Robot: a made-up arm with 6 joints. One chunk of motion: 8 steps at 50 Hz.
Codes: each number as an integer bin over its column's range. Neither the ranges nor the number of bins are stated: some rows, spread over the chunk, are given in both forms.
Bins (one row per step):
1: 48 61 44 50 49 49
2: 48 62 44 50 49 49
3: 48 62 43 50 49 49
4: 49 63 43 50 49 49
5: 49 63 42 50 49 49
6: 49 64 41 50 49 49
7: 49 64 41 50 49 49
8: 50 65 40 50 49 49
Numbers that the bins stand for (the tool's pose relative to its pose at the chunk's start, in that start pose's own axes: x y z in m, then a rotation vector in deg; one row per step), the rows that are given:
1: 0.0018 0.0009 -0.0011 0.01 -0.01 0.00
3: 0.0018 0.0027 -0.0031 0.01 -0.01 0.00
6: 0.0039 0.0064 -0.0072 0.01 -0.01 0.00
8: 0.0061 0.0082 -0.0092 0.01 -0.01 0.00
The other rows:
2: 0.0018 0.0027 -0.0011 0.01 -0.01 0.00
4: 0.0039 0.0045 -0.0031 0.01 -0.01 0.00
5: 0.0039 0.0045 -0.0052 0.01 -0.01 0.00
7: 0.0039 0.0064 -0.0072 0.01 -0.01 0.00

